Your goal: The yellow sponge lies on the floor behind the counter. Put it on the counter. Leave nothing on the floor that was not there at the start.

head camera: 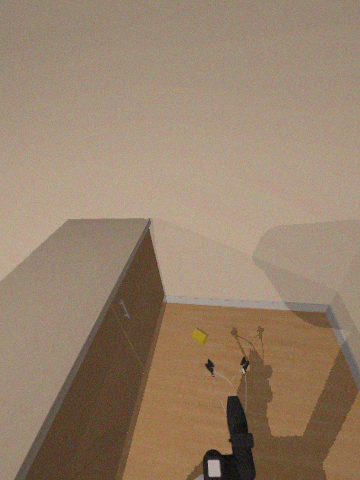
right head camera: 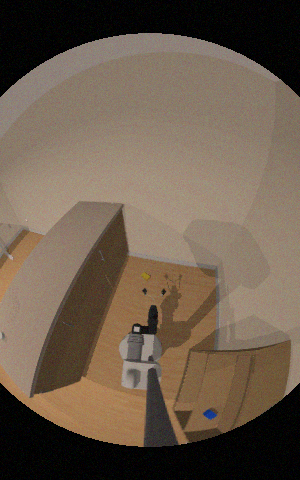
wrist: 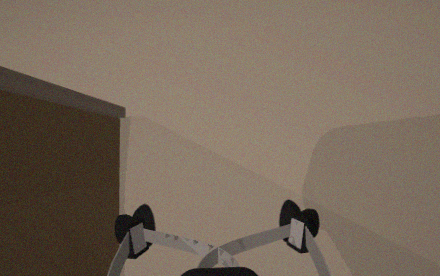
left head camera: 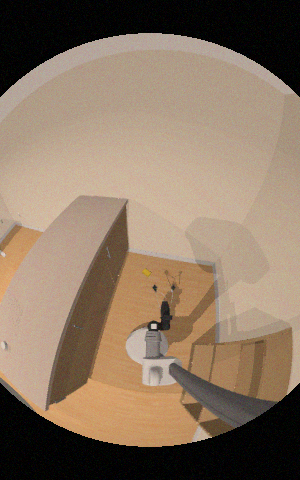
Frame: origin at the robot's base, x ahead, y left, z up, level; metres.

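Seen in the pictures: gripper, between the fingertips: (head camera: 226, 358) (right head camera: 153, 287) (wrist: 217, 219) (left head camera: 163, 284).
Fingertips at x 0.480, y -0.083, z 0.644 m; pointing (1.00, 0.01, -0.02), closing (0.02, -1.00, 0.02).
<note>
A point is followed by its place in that frame.
The yellow sponge (head camera: 199, 336) @(x 0.913, y 0.029, z 0.017 m) (left head camera: 146, 272) @(x 0.910, y 0.026, z 0.017 m) (right head camera: 145, 276) @(x 0.906, y 0.027, z 0.017 m) lies on the wooden floor, between the counter's end and the back wall's corner area. It does not show in the wrist view. The counter (head camera: 75, 280) @(x 0.733, y 0.556, z 0.882 m) (left head camera: 65, 265) @(x 0.429, y 0.559, z 0.882 m) (right head camera: 60, 270) @(x 0.403, y 0.532, z 0.883 m) runs along the left, its long brown side facing the robot; its top edge and end also show at the left in the wrist view (wrist: 60, 150) @(x 0.935, y 0.346, z 0.714 m). My gripper (head camera: 227, 367) (left head camera: 164, 288) @(x 0.480, y -0.083, z 0.644 m) (right head camera: 154, 291) @(x 0.480, y -0.083, z 0.644 m) (wrist: 217, 219) @(x 0.480, y -0.083, z 0.644 m) is open and empty, with its fingers wide apart. In the head view it appears nearer the robot than the sponge and a little to its right, above the floor.
The back wall (head camera: 200, 125) @(x 1.231, y -0.068, z 1.373 m) (wrist: 225, 90) @(x 1.225, y -0.109, z 0.942 m) stands ahead, with a pale baseboard (head camera: 240, 303) @(x 1.177, y -0.332, z 0.027 m) at its foot. Another wall meets it at the right. A wooden shelf unit (left head camera: 202, 346) @(x -0.068, y -0.605, z 0.073 m) (right head camera: 199, 352) @(x -0.058, y -0.608, z 0.072 m) stands at the lower right, with a blue object (right head camera: 210, 414) in it. Handles stick out from the counter's side.
</note>
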